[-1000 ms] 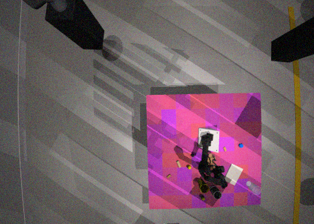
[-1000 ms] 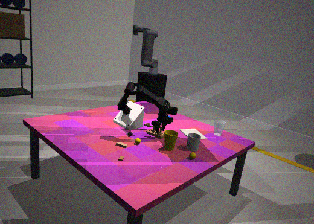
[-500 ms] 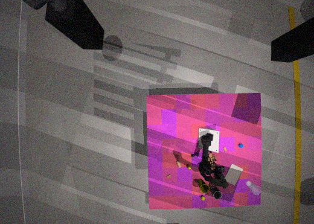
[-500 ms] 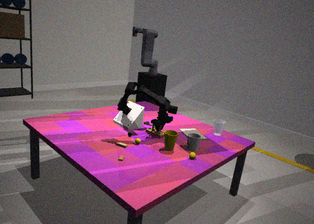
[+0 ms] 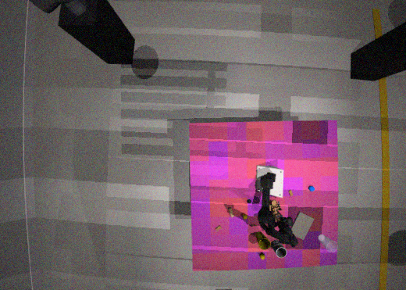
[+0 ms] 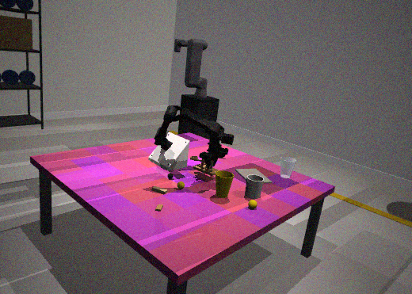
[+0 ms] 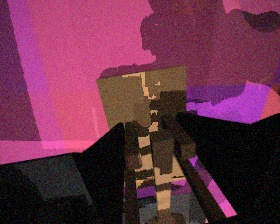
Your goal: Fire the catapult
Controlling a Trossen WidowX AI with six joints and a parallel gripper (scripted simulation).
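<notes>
Right now my gripper tip is 10 cm past the black ball, 21 cm to the left of it and 5 cm above it. Round my gripper tip: yellow cup (20 cm ahead, 9 cm to the right, 4 cm below); white mug (28 cm ahead, 6 cm to the left, 4 cm below); wooden catapult (7 cm behind, 2 cm above).
</notes>
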